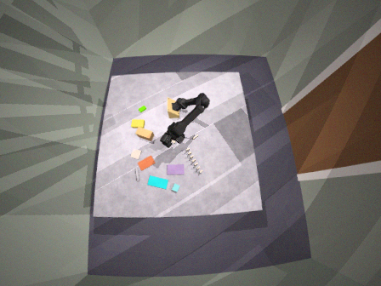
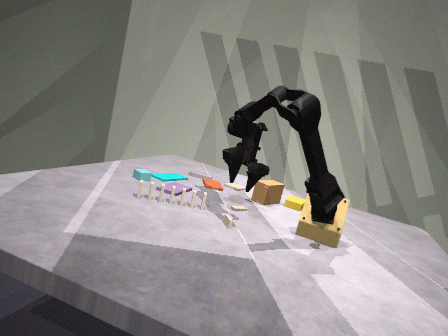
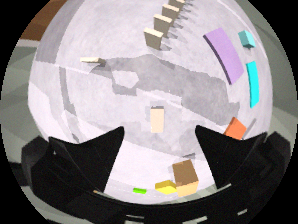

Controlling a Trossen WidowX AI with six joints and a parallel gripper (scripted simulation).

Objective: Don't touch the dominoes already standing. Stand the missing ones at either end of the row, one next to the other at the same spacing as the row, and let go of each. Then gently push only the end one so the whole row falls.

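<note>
The orange tile is 24 cm to the right of my gripper tip, 14 cm ahead of it and 7 cm below it. The rest, counted from my gripper tip: purple tile: 22 cm ahead, 7 cm below, 2 cm to the right; cream tile: 32 cm to the right, 7 cm below, 5 cm ahead; tan box: 23 cm to the right, 9 cm behind, 4 cm below.
</note>
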